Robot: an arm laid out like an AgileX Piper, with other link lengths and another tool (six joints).
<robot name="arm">
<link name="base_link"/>
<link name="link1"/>
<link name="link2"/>
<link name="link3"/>
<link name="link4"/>
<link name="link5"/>
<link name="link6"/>
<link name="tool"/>
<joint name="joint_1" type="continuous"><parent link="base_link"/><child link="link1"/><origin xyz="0 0 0.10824"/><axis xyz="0 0 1"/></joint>
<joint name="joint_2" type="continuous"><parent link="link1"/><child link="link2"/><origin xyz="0 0 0" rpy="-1.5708 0 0"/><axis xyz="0 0 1"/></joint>
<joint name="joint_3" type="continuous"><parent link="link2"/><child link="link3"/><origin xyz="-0.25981 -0.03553 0"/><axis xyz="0 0 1"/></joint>
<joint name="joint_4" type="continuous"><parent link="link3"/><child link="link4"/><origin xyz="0.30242 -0.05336 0" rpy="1.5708 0 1.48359"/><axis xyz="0 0 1"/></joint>
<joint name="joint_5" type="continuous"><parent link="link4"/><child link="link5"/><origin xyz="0 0 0" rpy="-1.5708 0 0"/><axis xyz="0 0 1"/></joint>
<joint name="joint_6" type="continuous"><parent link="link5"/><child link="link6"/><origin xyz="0 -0.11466 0" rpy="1.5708 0 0"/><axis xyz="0 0 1"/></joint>
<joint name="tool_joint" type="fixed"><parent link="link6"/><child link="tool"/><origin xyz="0.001 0.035 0.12" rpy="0 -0.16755 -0.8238"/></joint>
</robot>
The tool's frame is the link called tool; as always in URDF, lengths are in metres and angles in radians. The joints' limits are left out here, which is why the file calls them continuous.
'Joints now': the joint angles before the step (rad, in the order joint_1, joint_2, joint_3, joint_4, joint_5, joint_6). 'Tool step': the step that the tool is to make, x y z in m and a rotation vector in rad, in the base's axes. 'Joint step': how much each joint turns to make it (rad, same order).
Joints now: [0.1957, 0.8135, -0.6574, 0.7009, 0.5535, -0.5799]
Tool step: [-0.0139, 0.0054, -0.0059, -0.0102, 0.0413, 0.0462]
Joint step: [0.0000, -0.0124, 0.0000, -0.0049, 0.0716, 0.0001]
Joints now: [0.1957, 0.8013, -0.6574, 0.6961, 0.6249, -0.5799]
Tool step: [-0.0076, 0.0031, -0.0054, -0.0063, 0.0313, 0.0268]
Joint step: [0.0000, 0.0001, -0.0001, -0.0015, 0.0417, -0.0002]
